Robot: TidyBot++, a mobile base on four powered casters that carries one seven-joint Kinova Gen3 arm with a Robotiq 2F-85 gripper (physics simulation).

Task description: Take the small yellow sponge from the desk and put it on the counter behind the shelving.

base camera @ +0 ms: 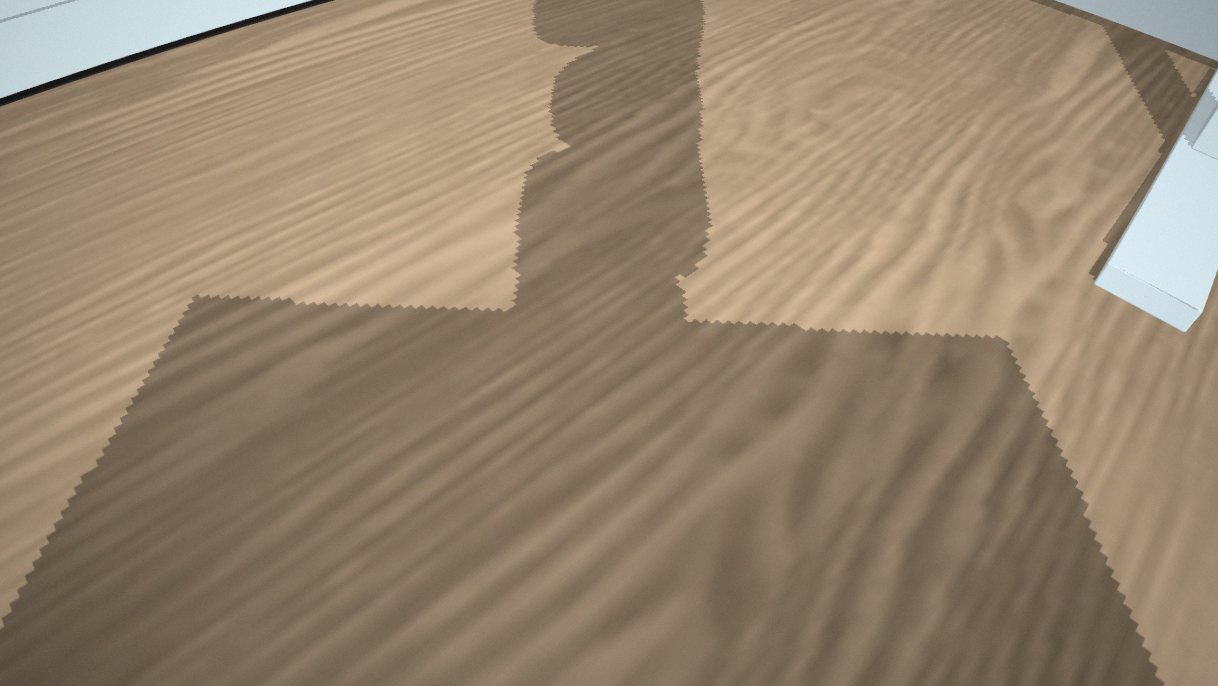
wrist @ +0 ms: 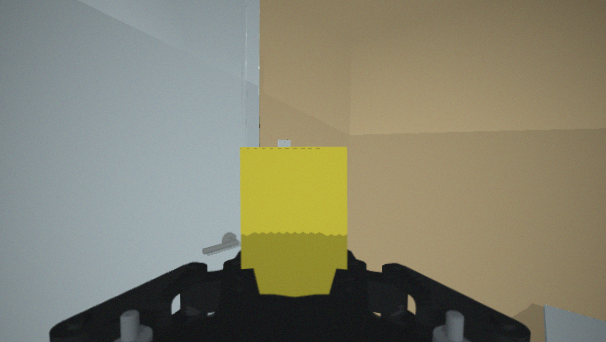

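Places are measured from the arm's base along level axes (x left, y back, z up), in centimetres.
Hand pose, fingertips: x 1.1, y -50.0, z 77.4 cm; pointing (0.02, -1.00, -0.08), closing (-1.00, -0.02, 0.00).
Each offset is from my fingertips to the top centre of the thing. "pt": to the spot under its first point. Level surfaces: height alone.
The small yellow sponge {dz +7.0, dx +0.0, dy +2.5 cm} (wrist: 293, 192) is in the lower middle of the wrist view, with its lower part in shadow. My gripper (wrist: 295, 256) is shut on it, with a black finger at each side. The sponge is held up in front of a pale blue-grey door or panel and a tan wall. The gripper and sponge do not show in the base camera view. I cannot make out the desk, the counter or the shelving for certain in either view.
The pale panel (wrist: 125, 150) has a grey lever handle {pt dz -24.2, dx +25.3, dy -63.2 cm} (wrist: 220, 246). The tan wall (wrist: 475, 200) fills the right. A pale surface {dz -45.0 cm} (wrist: 575, 327) shows at the lower right. A white beam (base camera: 1150, 230) lies on the wood floor {dz -117.1 cm} (base camera: 852, 213). A pale, black-edged base (base camera: 102, 42) stands upper left.
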